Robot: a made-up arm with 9 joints. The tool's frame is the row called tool. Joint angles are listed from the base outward. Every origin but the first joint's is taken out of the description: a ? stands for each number. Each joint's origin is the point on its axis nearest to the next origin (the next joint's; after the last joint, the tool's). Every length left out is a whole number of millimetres.
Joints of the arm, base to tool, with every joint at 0 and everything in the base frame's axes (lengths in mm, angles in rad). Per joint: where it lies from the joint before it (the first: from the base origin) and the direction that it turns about. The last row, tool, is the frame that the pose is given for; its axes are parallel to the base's.
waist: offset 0 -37 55 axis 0 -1 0
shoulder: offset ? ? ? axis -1 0 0
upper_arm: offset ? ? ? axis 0 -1 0
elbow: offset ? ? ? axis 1 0 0
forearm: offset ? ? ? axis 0 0 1
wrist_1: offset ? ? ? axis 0 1 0
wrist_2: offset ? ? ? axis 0 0 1
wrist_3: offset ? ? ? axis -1 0 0
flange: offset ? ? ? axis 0 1 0
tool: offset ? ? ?
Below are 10 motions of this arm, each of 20 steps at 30 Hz.
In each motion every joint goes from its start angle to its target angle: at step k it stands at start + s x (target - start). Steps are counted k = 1, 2, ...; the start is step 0. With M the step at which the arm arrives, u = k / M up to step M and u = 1 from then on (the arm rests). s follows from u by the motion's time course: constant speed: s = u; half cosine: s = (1 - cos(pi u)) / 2; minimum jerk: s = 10 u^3 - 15 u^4 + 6 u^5.
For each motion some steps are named. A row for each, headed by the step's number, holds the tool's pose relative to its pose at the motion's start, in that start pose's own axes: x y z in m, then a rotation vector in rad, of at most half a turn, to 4 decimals.
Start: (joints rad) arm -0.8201 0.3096 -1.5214 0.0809 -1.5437 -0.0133 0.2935 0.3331 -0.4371
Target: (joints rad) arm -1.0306 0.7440 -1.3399 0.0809 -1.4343 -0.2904 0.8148 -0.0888 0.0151
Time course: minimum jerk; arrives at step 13
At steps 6, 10, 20:
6: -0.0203 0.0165 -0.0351 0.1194 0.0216 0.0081
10: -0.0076 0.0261 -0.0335 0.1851 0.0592 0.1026
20: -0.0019 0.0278 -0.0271 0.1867 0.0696 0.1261

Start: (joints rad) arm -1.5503 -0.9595 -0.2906 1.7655 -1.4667 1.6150 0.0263 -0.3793 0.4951
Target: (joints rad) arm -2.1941 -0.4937 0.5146 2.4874 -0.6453 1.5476 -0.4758 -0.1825 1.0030
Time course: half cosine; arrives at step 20
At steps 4, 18, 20:
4: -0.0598 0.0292 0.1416 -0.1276 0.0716 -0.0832
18: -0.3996 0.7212 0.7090 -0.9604 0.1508 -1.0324
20: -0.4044 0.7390 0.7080 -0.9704 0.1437 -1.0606

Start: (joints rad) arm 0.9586 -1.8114 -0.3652 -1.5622 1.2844 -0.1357 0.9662 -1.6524 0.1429
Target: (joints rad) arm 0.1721 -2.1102 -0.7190 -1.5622 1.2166 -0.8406 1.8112 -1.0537 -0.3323
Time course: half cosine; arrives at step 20
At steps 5, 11, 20:
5: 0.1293 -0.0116 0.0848 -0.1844 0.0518 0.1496
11: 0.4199 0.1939 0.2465 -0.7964 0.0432 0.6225
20: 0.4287 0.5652 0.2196 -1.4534 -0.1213 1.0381

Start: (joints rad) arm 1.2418 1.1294 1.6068 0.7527 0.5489 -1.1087 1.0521 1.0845 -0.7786
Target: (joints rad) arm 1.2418 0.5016 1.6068 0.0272 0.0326 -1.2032 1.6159 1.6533 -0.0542
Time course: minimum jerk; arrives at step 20
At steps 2, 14, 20:
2: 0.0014 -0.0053 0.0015 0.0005 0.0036 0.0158
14: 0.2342 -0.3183 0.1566 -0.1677 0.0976 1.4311
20: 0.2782 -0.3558 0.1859 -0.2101 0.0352 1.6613

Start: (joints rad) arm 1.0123 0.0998 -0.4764 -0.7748 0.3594 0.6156 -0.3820 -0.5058 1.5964
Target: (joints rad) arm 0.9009 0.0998 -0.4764 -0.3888 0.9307 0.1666 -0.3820 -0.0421 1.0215
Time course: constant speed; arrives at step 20
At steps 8, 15, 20:
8: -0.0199 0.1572 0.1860 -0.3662 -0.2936 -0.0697
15: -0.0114 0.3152 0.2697 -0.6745 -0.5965 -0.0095
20: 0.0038 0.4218 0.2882 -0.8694 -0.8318 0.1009

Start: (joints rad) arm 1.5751 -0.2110 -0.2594 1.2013 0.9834 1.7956 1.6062 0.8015 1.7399
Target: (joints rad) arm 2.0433 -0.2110 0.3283 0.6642 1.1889 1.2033 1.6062 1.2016 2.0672
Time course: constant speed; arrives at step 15
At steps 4, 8, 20:
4: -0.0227 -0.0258 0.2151 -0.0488 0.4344 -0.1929
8: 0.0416 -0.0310 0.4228 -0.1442 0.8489 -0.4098
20: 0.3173 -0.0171 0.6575 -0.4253 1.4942 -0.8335

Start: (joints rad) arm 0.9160 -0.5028 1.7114 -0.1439 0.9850 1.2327 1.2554 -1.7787 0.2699
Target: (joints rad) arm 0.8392 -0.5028 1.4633 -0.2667 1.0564 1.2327 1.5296 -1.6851 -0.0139
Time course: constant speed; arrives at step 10
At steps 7, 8, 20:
7: -0.0232 0.0630 -0.0020 0.1534 0.1197 -0.1234
8: -0.0250 0.0711 -0.0008 0.1736 0.1389 -0.1393
20: -0.0276 0.0863 0.0023 0.2130 0.1787 -0.1697

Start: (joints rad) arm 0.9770 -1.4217 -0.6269 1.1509 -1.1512 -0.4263 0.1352 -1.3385 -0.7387
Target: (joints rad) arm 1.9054 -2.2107 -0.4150 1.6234 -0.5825 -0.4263 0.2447 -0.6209 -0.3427
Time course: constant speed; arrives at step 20
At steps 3, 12, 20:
3: -0.0006 0.0047 -0.0193 -0.1197 0.3243 0.0046
12: -0.0665 0.0071 -0.0661 -0.4807 1.2181 -0.0342
20: -0.2013 -0.0084 -0.0265 -0.7814 1.8488 -0.2081

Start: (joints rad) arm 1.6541 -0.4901 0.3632 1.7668 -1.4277 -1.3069 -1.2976 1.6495 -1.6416
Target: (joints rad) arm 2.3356 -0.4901 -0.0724 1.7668 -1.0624 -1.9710 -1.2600 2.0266 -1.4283
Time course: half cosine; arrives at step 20
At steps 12, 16, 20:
12: 0.1421 0.0333 0.3111 0.1393 -0.1346 -0.1534
16: 0.1658 0.0023 0.4467 0.2089 -0.1663 -0.2122
20: 0.1695 -0.0162 0.4985 0.2381 -0.1754 -0.2340

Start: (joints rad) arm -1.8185 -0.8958 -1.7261 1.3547 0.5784 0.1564 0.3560 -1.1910 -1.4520
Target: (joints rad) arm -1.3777 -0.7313 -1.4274 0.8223 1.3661 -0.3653 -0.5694 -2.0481 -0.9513
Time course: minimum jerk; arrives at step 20
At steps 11, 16, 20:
11: -0.2485 -0.0716 -0.2207 0.0554 0.4930 0.0275
16: -0.4866 -0.2578 -0.2087 0.0688 0.8184 -0.1069
20: -0.5227 -0.2979 -0.1903 0.0656 0.8686 -0.1402

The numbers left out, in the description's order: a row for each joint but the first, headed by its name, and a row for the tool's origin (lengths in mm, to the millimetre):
shoulder: 349 0 -361
upper_arm: 0 133 109
elbow: -142 0 194
forearm: 0 91 398
wrist_1: 385 -194 0
wrist_2: -50 0 -445
wrist_3: -18 -137 0
flange: 0 -335 73
tool: -187 0 102

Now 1 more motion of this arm.
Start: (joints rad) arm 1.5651 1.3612 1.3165 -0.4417 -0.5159 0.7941 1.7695 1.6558 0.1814
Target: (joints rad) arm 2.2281 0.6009 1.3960 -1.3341 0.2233 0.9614 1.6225 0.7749 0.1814
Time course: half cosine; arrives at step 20
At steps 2, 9, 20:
2: 0.0166 -0.0070 -0.0029 0.0135 0.0268 0.0246
9: 0.2698 -0.0773 -0.1563 0.3384 0.5548 0.3271
20: 0.2450 -0.0639 -0.5937 1.1202 1.4488 0.2458

